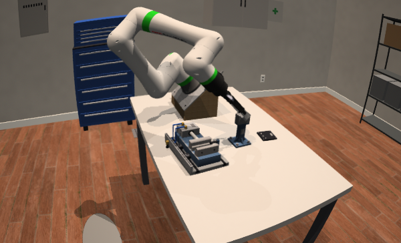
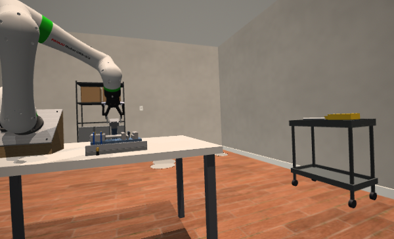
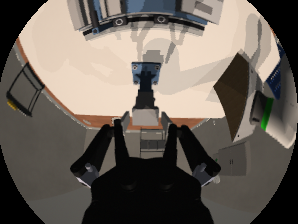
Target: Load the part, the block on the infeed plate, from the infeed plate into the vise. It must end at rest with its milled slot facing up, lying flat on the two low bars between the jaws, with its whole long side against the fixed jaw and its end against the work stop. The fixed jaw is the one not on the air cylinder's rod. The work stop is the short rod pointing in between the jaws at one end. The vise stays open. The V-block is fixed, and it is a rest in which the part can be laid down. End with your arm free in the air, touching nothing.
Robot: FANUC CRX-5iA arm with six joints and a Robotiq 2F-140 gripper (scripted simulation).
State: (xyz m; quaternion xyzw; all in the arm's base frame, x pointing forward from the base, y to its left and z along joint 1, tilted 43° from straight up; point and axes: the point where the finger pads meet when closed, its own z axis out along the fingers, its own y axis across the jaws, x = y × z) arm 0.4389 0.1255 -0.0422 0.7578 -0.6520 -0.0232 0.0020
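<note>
Right now my hand is 2 cm to the right of the part and 3 cm above it. Round my hand: dark infeed plate (2 cm behind, 19 cm to the left, 17 cm below).
</note>
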